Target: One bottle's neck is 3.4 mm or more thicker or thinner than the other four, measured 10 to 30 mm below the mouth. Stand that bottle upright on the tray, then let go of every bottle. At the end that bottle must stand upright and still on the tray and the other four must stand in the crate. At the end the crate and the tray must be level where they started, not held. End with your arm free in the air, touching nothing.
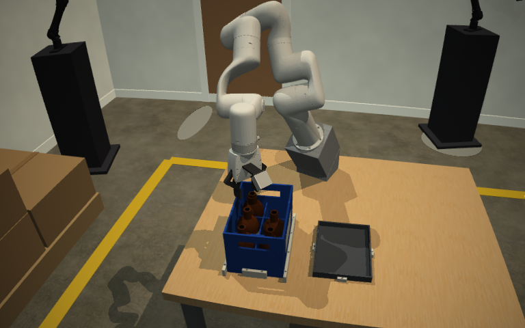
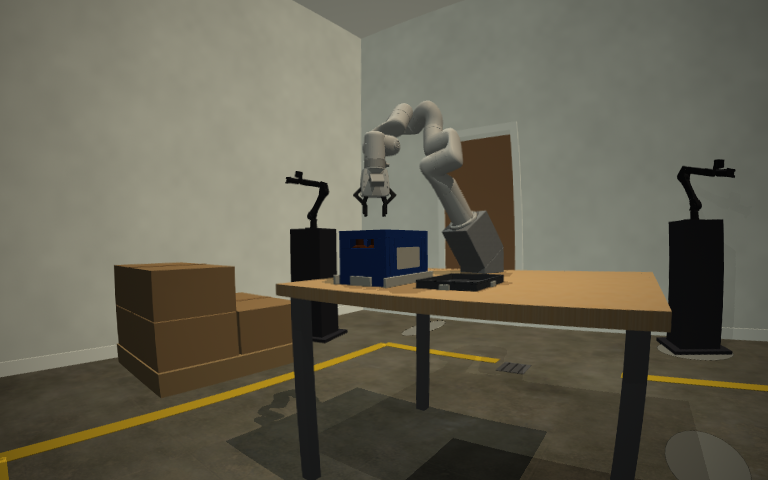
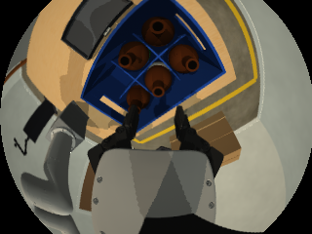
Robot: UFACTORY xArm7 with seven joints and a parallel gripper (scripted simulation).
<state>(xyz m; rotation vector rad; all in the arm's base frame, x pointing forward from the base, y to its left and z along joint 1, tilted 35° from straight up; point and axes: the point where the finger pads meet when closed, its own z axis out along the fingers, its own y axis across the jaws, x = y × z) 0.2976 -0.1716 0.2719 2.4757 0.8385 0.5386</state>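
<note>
Right now the glass bottle is 160 mm below my hand. From my hand the other things lie so: brown bottle: 160 mm below, 80 mm behind, 20 mm to the left; dark tray: 320 mm to the left, 230 mm below, 70 mm ahead; blue crate: 160 mm below, 40 mm to the left, 10 mm ahead.
</note>
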